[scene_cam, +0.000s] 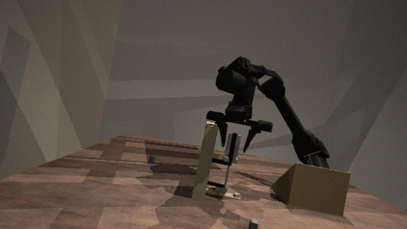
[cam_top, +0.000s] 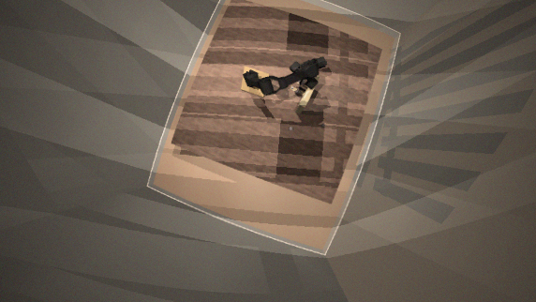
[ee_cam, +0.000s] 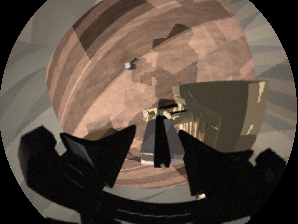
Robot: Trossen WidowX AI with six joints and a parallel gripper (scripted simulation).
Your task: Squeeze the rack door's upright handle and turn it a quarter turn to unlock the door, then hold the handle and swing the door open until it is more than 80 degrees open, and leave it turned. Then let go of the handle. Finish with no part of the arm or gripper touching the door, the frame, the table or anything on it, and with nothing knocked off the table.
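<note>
My gripper tip is 30 mm above the grey upright handle and 10 mm to the left of it.
</note>
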